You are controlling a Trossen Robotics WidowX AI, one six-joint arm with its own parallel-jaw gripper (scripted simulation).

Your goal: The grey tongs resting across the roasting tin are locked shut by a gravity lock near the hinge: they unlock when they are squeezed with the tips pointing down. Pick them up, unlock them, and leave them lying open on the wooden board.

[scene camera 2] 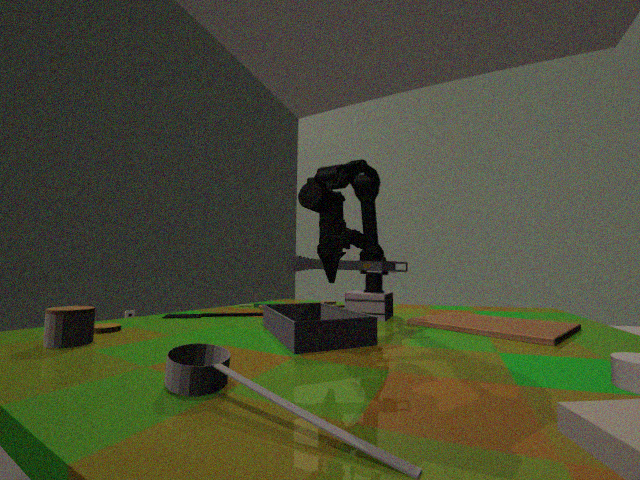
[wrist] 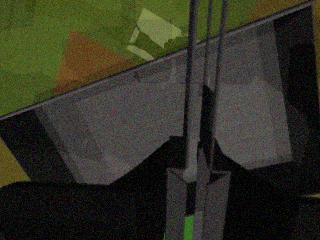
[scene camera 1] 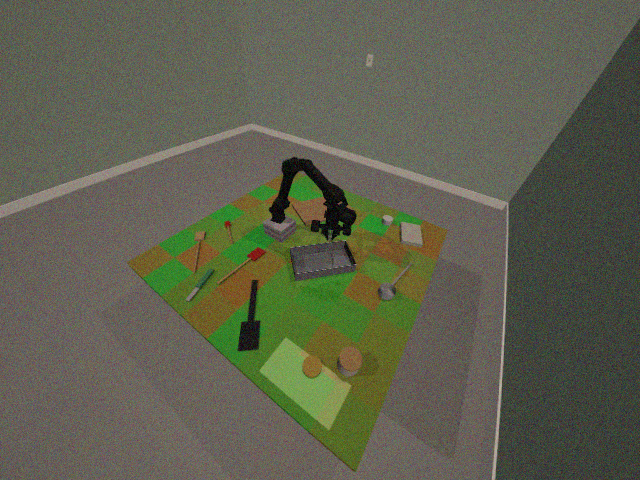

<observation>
One and the same spot on a roasting tin: (wrist: pixel 94 134) is (scene camera 1: pixel 304 261).
</observation>
